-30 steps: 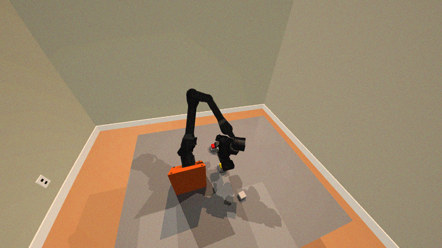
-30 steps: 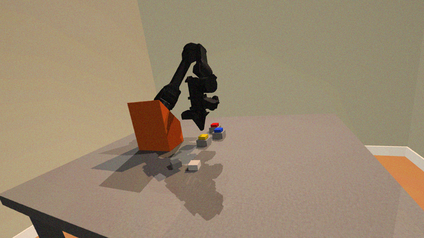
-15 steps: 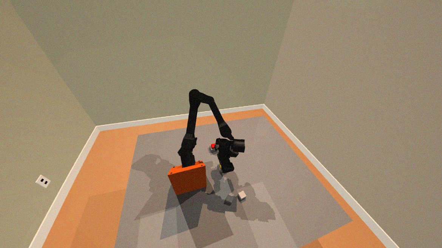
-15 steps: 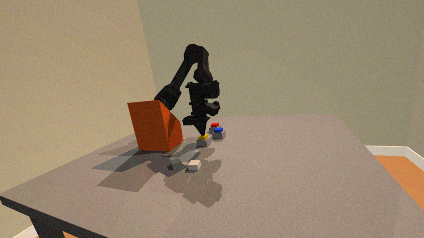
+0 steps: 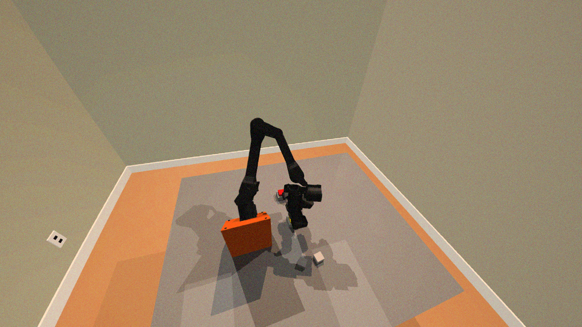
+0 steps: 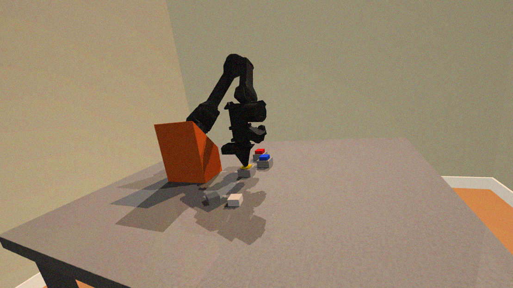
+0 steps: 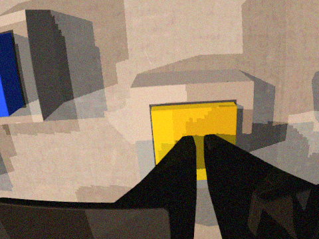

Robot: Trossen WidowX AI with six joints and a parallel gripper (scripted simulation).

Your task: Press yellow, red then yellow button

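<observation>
Now: the yellow button 1 cm below my gripper tip. From my gripper tip the other things lie so: blue button (9 cm to the left, 4 cm ahead); then grey block (19 cm to the right, 3 cm behind, 2 cm below); then red button (16 cm to the left).
</observation>
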